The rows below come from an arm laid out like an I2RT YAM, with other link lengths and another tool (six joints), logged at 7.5 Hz.
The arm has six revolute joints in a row. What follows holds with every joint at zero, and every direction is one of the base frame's.
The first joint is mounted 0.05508 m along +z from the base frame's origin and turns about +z.
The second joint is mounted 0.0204 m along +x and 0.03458 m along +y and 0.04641 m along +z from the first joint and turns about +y.
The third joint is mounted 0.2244 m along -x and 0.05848 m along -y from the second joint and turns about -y.
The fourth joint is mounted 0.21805 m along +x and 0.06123 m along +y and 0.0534 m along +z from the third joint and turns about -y.
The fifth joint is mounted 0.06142 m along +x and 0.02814 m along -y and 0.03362 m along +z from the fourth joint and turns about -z.
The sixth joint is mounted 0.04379 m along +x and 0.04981 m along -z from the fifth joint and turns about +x.
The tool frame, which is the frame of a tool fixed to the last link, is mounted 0.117 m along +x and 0.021 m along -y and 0.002 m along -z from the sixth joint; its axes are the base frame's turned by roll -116.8, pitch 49.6 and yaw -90 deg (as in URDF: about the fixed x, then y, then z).
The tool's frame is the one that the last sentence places.
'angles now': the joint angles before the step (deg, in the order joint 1, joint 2, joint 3, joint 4, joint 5, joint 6). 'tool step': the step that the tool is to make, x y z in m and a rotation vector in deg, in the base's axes. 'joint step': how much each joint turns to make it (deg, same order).
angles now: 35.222 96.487 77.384 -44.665 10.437 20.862
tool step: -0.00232 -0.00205 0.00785 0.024 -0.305 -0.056
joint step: 0.023 -1.157 0.614 -1.508 0.175 0.001
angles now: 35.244 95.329 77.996 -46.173 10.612 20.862
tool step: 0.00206 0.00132 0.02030 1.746 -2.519 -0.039
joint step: 0.000 -2.250 1.685 -0.875 0.043 0.022
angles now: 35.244 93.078 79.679 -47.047 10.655 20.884
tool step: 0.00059 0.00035 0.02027 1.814 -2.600 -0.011
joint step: 0.001 -2.470 1.356 -0.656 0.022 0.000
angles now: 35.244 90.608 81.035 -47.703 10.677 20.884
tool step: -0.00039 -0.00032 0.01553 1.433 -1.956 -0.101
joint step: 0.001 -1.902 1.026 -0.524 0.022 0.110
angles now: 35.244 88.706 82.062 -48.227 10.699 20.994
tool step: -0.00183 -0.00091 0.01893 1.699 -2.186 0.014
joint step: 0.001 -2.273 1.399 -0.919 -0.109 0.066
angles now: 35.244 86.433 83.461 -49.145 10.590 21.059
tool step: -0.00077 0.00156 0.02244 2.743 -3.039 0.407
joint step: 0.001 -2.447 1.529 0.088 -0.633 0.001
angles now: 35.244 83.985 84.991 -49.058 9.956 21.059
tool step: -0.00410 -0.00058 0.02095 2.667 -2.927 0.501
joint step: 0.000 -3.059 0.634 0.241 -0.700 -0.022
